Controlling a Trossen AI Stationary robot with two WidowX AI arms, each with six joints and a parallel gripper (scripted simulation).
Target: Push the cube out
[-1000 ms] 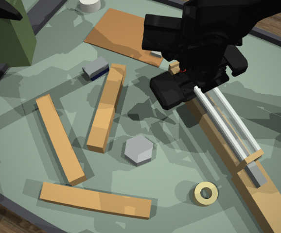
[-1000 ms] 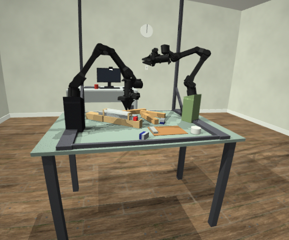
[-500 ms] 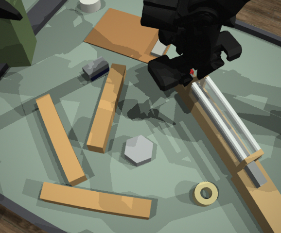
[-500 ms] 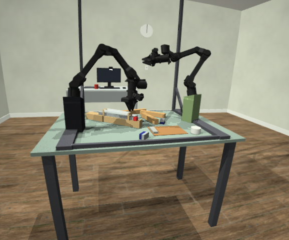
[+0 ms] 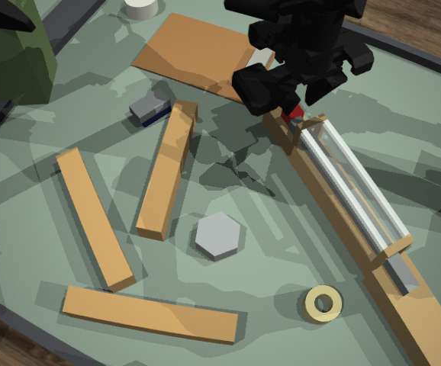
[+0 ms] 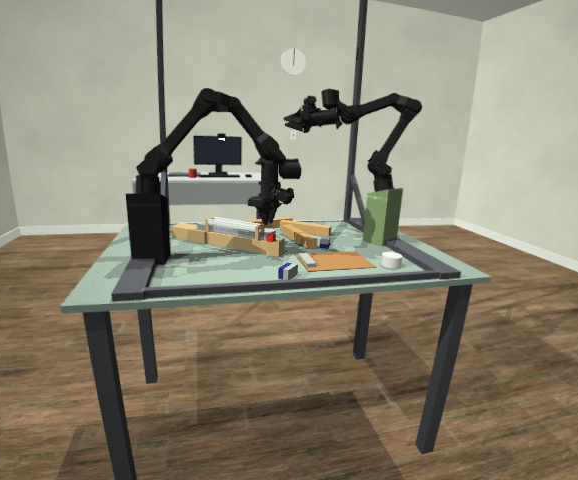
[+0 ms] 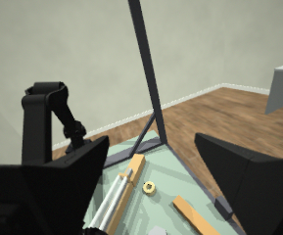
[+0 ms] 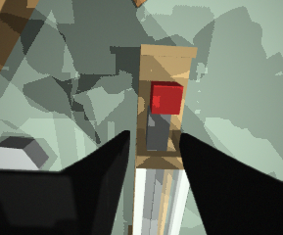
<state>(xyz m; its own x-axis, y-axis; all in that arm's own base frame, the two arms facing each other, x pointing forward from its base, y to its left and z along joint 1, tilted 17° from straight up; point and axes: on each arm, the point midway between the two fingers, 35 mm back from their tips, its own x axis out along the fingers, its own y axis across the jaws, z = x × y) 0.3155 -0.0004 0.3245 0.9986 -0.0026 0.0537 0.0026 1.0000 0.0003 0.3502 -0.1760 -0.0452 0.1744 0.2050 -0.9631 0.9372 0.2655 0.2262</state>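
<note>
Now: right hand 80 mm above the red cube and 20 mm short of it. Also, from my right hand: grey hexagon: 180 mm behind, 120 mm below, 60 mm to the left; wooden channel: 100 mm to the right, 90 mm behind, 80 mm below.
</note>
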